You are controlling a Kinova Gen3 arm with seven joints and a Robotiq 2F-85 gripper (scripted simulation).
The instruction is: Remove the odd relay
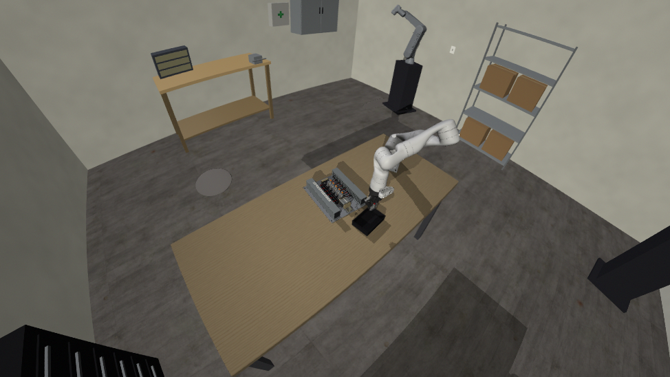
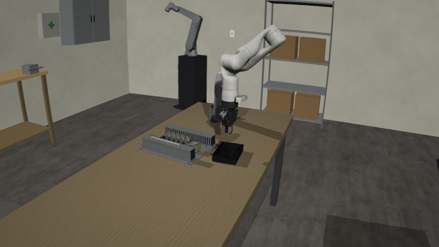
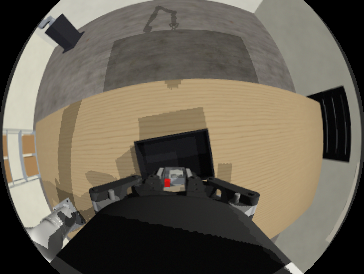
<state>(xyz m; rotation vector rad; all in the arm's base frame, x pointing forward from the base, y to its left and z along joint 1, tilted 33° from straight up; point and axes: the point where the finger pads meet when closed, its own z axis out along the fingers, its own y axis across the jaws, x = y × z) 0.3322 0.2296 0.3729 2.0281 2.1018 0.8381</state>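
Right now the relay is 10 mm below my hand. Also, from my hand: black parts tray: 120 mm below.
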